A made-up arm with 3 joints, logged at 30 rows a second.
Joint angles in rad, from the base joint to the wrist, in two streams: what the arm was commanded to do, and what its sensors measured. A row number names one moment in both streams.
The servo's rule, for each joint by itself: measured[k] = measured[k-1] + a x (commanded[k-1-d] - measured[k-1]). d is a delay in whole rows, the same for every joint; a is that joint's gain. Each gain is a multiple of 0.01, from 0.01 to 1. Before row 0 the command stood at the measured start. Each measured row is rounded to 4 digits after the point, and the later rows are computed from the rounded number. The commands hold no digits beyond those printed.
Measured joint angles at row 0: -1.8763, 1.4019, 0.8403
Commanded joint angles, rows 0 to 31: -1.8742, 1.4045, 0.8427; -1.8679, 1.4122, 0.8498; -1.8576, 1.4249, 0.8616; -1.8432, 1.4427, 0.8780; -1.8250, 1.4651, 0.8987; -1.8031, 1.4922, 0.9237; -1.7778, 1.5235, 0.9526; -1.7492, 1.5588, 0.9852; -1.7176, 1.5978, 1.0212; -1.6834, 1.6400, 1.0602; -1.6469, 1.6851, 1.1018; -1.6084, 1.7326, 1.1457; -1.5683, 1.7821, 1.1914; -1.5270, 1.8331, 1.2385; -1.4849, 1.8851, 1.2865; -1.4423, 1.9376, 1.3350; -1.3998, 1.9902, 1.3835; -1.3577, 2.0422, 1.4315; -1.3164, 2.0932, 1.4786; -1.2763, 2.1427, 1.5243; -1.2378, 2.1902, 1.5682; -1.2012, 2.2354, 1.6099; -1.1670, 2.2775, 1.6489; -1.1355, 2.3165, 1.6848; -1.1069, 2.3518, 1.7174; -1.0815, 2.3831, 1.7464; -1.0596, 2.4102, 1.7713; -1.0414, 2.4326, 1.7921; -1.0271, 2.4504, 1.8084; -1.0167, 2.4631, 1.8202; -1.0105, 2.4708, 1.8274; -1.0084, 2.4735, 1.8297
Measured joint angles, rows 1 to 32: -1.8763, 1.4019, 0.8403; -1.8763, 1.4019, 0.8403; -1.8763, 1.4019, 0.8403; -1.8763, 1.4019, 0.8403; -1.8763, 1.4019, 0.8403; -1.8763, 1.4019, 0.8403; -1.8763, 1.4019, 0.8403; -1.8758, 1.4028, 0.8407; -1.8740, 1.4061, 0.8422; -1.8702, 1.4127, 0.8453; -1.8640, 1.4232, 0.8505; -1.8550, 1.4379, 0.8582; -1.8431, 1.4569, 0.8687; -1.8281, 1.4802, 0.8821; -1.8100, 1.5077, 0.8986; -1.7887, 1.5392, 0.9182; -1.7645, 1.5745, 0.9409; -1.7375, 1.6132, 0.9666; -1.7078, 1.6550, 0.9953; -1.6757, 1.6995, 1.0267; -1.6415, 1.7463, 1.0606; -1.6055, 1.7949, 1.0967; -1.5680, 1.8448, 1.1348; -1.5293, 1.8957, 1.1746; -1.4898, 1.9470, 1.2157; -1.4499, 1.9982, 1.2578; -1.4100, 2.0488, 1.3004; -1.3704, 2.0983, 1.3432; -1.3315, 2.1463, 1.3859; -1.2937, 2.1922, 1.4280; -1.2573, 2.2357, 1.4691; -1.2227, 2.2763, 1.5088
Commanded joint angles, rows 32 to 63: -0.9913, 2.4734, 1.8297; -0.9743, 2.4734, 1.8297; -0.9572, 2.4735, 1.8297; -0.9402, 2.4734, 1.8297; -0.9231, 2.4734, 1.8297; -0.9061, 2.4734, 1.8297; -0.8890, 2.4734, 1.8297; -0.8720, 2.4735, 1.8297; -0.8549, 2.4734, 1.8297; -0.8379, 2.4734, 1.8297; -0.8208, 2.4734, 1.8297; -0.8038, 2.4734, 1.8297; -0.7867, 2.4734, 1.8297; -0.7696, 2.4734, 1.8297; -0.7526, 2.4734, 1.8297; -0.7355, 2.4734, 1.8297; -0.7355, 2.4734, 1.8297; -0.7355, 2.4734, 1.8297; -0.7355, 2.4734, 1.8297; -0.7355, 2.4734, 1.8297; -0.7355, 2.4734, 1.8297; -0.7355, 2.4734, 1.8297; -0.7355, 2.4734, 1.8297; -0.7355, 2.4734, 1.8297; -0.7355, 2.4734, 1.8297; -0.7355, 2.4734, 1.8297; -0.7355, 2.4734, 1.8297; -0.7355, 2.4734, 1.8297; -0.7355, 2.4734, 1.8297; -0.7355, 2.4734, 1.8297; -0.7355, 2.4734, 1.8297; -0.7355, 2.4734, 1.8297
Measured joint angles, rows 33 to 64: -1.1902, 2.3137, 1.5468; -1.1602, 2.3475, 1.5827; -1.1329, 2.3773, 1.6162; -1.1086, 2.4029, 1.6470; -1.0875, 2.4240, 1.6747; -1.0698, 2.4404, 1.6991; -1.0557, 2.4520, 1.7200; -1.0409, 2.4595, 1.7376; -1.0256, 2.4644, 1.7523; -1.0099, 2.4676, 1.7647; -0.9939, 2.4696, 1.7751; -0.9776, 2.4709, 1.7838; -0.9612, 2.4718, 1.7911; -0.9446, 2.4724, 1.7973; -0.9279, 2.4728, 1.8025; -0.9111, 2.4730, 1.8069; -0.8943, 2.4731, 1.8105; -0.8774, 2.4732, 1.8136; -0.8605, 2.4733, 1.8162; -0.8435, 2.4733, 1.8184; -0.8265, 2.4733, 1.8202; -0.8095, 2.4733, 1.8217; -0.7925, 2.4733, 1.8230; -0.7794, 2.4733, 1.8241; -0.7693, 2.4733, 1.8250; -0.7615, 2.4733, 1.8258; -0.7555, 2.4733, 1.8264; -0.7509, 2.4733, 1.8269; -0.7474, 2.4733, 1.8273; -0.7447, 2.4733, 1.8277; -0.7426, 2.4733, 1.8280; -0.7410, 2.4733, 1.8283
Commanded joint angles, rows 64 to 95: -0.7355, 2.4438, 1.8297; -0.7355, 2.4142, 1.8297; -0.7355, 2.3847, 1.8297; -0.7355, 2.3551, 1.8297; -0.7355, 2.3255, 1.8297; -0.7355, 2.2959, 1.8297; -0.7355, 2.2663, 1.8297; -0.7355, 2.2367, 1.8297; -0.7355, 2.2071, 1.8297; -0.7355, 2.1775, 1.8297; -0.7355, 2.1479, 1.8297; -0.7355, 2.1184, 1.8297; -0.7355, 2.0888, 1.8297; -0.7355, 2.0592, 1.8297; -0.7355, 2.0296, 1.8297; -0.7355, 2.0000, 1.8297; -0.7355, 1.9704, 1.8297; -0.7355, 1.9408, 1.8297; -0.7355, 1.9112, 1.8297; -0.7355, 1.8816, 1.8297; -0.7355, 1.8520, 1.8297; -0.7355, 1.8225, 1.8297; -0.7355, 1.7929, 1.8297; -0.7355, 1.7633, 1.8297; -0.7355, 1.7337, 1.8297; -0.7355, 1.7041, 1.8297; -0.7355, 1.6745, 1.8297; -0.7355, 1.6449, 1.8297; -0.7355, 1.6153, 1.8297; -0.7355, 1.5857, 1.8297; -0.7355, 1.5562, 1.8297; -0.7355, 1.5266, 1.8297
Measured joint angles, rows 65 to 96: -0.7397, 2.4733, 1.8285; -0.7387, 2.4733, 1.8287; -0.7380, 2.4733, 1.8289; -0.7374, 2.4733, 1.8290; -0.7370, 2.4733, 1.8291; -0.7367, 2.4733, 1.8292; -0.7364, 2.4733, 1.8293; -0.7362, 2.4630, 1.8294; -0.7360, 2.4459, 1.8294; -0.7359, 2.4245, 1.8294; -0.7358, 2.4002, 1.8294; -0.7357, 2.3741, 1.8294; -0.7357, 2.3467, 1.8294; -0.7357, 2.3186, 1.8294; -0.7357, 2.2899, 1.8294; -0.7357, 2.2609, 1.8294; -0.7357, 2.2317, 1.8294; -0.7357, 2.2024, 1.8294; -0.7357, 2.1730, 1.8294; -0.7357, 2.1435, 1.8294; -0.7357, 2.1140, 1.8294; -0.7357, 2.0845, 1.8294; -0.7357, 2.0549, 1.8294; -0.7357, 2.0253, 1.8294; -0.7357, 1.9957, 1.8294; -0.7357, 1.9661, 1.8294; -0.7357, 1.9365, 1.8294; -0.7357, 1.9069, 1.8294; -0.7357, 1.8774, 1.8294; -0.7357, 1.8478, 1.8294; -0.7357, 1.8182, 1.8294; -0.7357, 1.7886, 1.8294
